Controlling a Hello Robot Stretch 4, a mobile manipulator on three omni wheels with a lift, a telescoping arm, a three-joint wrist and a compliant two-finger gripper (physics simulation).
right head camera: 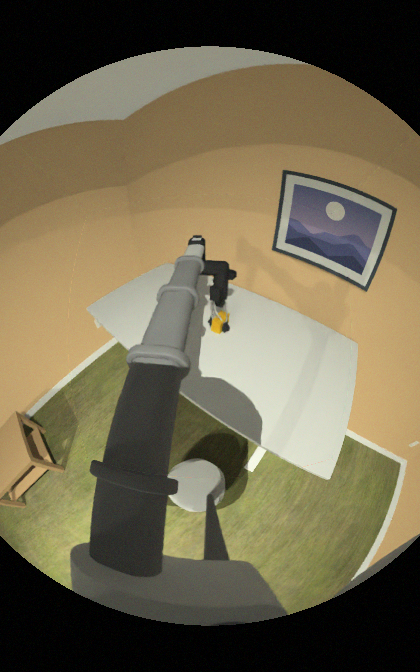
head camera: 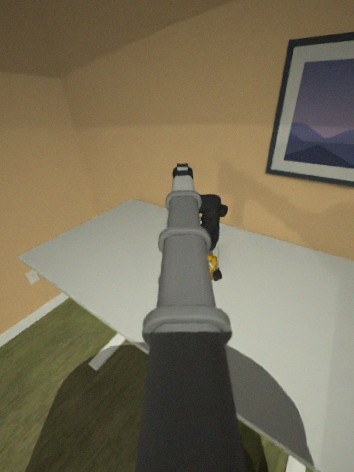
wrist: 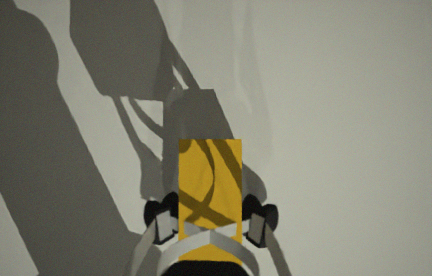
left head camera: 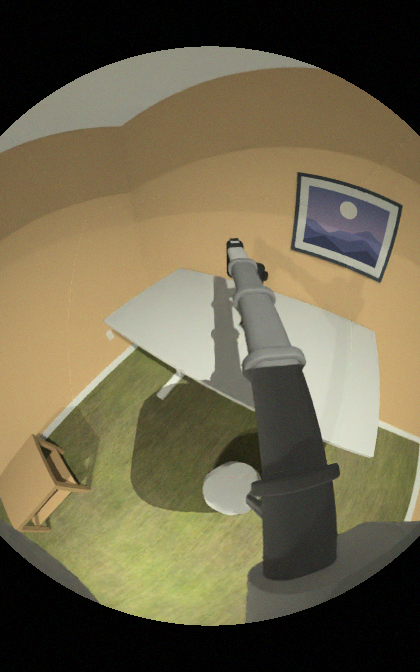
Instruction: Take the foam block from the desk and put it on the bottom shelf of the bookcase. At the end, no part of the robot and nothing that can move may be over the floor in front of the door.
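Places are measured from the robot's base along level axes (x ahead, y left, z up), in centimetres.
Pixels of known places: gripper, fingertip midpoint: (wrist: 211, 209).
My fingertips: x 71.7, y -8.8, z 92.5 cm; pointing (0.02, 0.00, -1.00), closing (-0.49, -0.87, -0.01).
Observation:
Behind a point stands the place of what it marks.
The yellow foam block (head camera: 213, 261) {z 98.2, x 73.9, y -11.1 cm} (right head camera: 218, 326) (wrist: 210, 167) {z 98.2, x 75.5, y -10.8 cm} is upright at the white desk (head camera: 280, 290) {z 92.2, x 64.2, y -34.3 cm} (left head camera: 165, 320) (right head camera: 280, 350) (wrist: 350, 150) {z 92.2, x 70.5, y -22.9 cm}. My gripper (right head camera: 218, 325) (wrist: 211, 209) {z 92.5, x 71.7, y -8.8 cm} points down and is shut on the block, with a black fingertip against each of its two sides in the wrist view. Whether the block's underside touches the desk is hard to tell. In the left head camera view the arm hides the block. I cannot make out the bookcase's shelves for certain, and the door does not show.
A wooden piece of furniture with open sides (left head camera: 25, 490) (right head camera: 10, 455) stands at the lower left by the wall; I cannot tell if it is the bookcase. A round white seat (left head camera: 231, 487) (right head camera: 195, 482) stands before the desk. A framed picture (head camera: 325, 100) {z 149.6, x 95.1, y -48.6 cm} hangs on the wall behind.

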